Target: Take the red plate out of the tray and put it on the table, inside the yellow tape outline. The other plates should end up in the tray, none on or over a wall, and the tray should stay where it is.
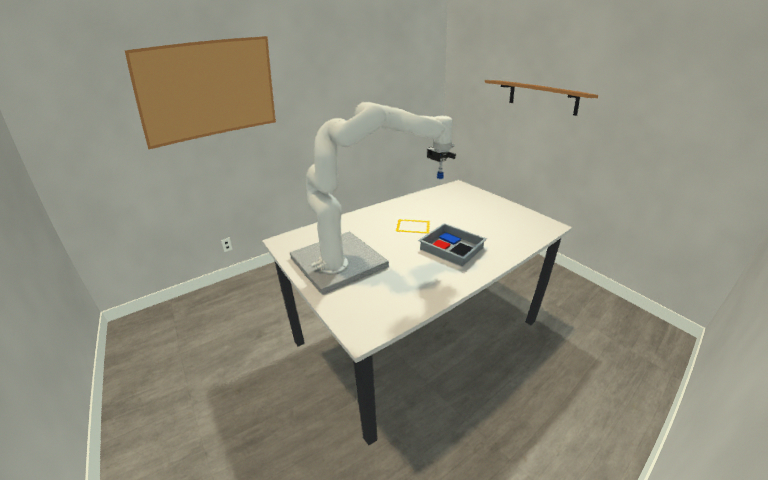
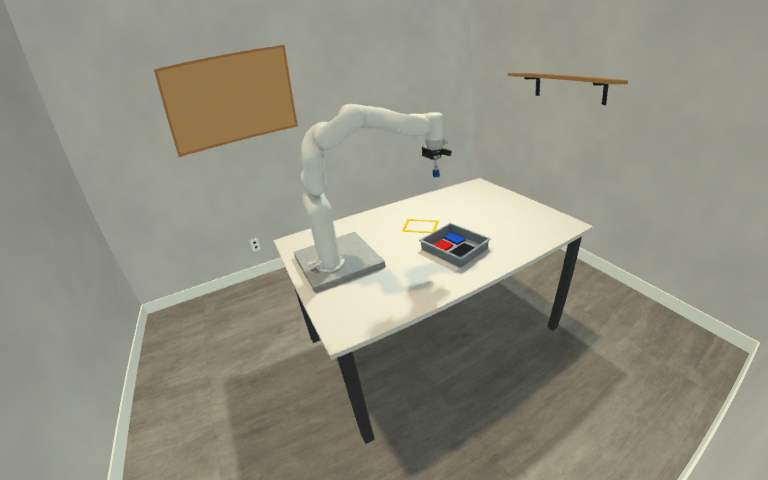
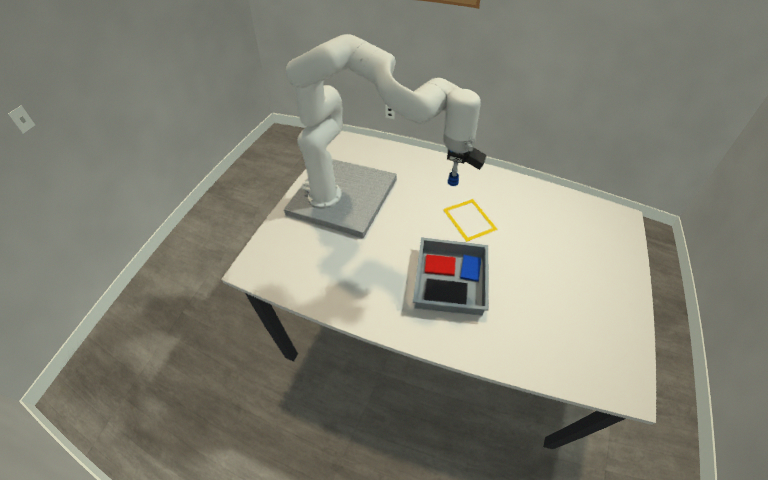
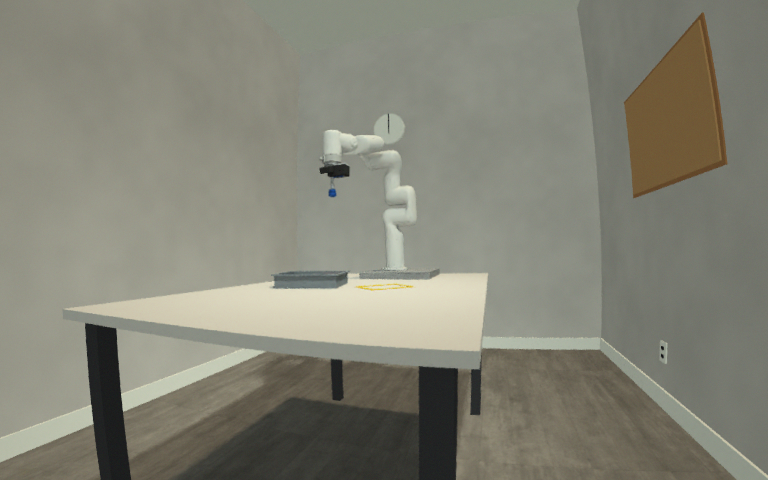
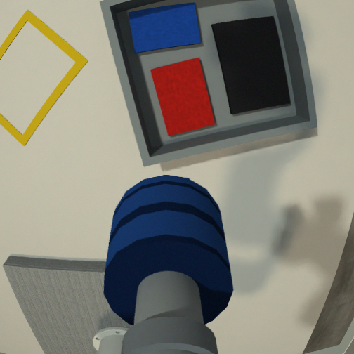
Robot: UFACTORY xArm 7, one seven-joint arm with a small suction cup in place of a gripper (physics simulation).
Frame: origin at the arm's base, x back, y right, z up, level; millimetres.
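Seen in the pictures: hand at its tool point: (image 1: 440, 177) (image 2: 436, 176) (image 3: 453, 182) (image 4: 332, 196); arm's base at its link origin: (image 1: 333, 265) (image 2: 330, 264) (image 3: 324, 195) (image 4: 395, 269).
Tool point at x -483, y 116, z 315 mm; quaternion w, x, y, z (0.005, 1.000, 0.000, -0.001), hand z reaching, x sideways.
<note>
Pixels of each thing's top centre, then the offset from my tool point to it. "spot": a spot on its surface instead. Level surfaces: height alone.
- red plate at its top centre: (image 3: 440, 264) (image 2: 441, 245) (image 1: 439, 245) dx -5, dy +19, dz -333 mm
- grey tray at its top centre: (image 3: 453, 271) (image 4: 312, 272) (image 2: 455, 239) (image 1: 453, 239) dx -55, dy +60, dz -296 mm
- blue plate at its top centre: (image 3: 471, 267) (image 2: 454, 237) (image 1: 450, 237) dx -104, dy -4, dz -333 mm
- larger black plate at its top centre: (image 3: 446, 292) (image 2: 462, 251) (image 1: 461, 251) dx -53, dy +118, dz -333 mm
- yellow tape outline at a spot on its surface: (image 3: 481, 234) spot: dx -107, dy -166, dz -345 mm
- white table at its surface level: dz -346 mm
The red plate (image 1: 441, 244) (image 2: 443, 245) (image 3: 440, 264) (image 5: 183, 97) lies flat in the grey tray (image 1: 442, 255) (image 2: 441, 256) (image 3: 450, 309) (image 4: 310, 280) (image 5: 131, 100). The blue plate (image 1: 450, 238) (image 2: 454, 238) (image 3: 470, 267) (image 5: 165, 27) and the larger black plate (image 1: 462, 249) (image 2: 462, 249) (image 3: 445, 291) (image 5: 251, 65) lie flat in it too, apart from the red one. The yellow tape outline (image 1: 413, 232) (image 2: 420, 232) (image 3: 481, 234) (image 4: 385, 289) (image 5: 56, 102) is on the table beside the tray. My suction cup (image 1: 440, 175) (image 2: 436, 173) (image 3: 453, 180) (image 4: 332, 193) (image 5: 167, 220) hangs high above the table with no plate on it.
The arm's base stands on a grey slab (image 1: 362, 257) (image 2: 362, 255) (image 3: 373, 195) (image 4: 419, 273) at one end of the white table (image 1: 509, 215) (image 3: 566, 283). The tray's raised walls surround the plates. A wall shelf (image 1: 540, 88) (image 2: 566, 77) is beyond the table.
</note>
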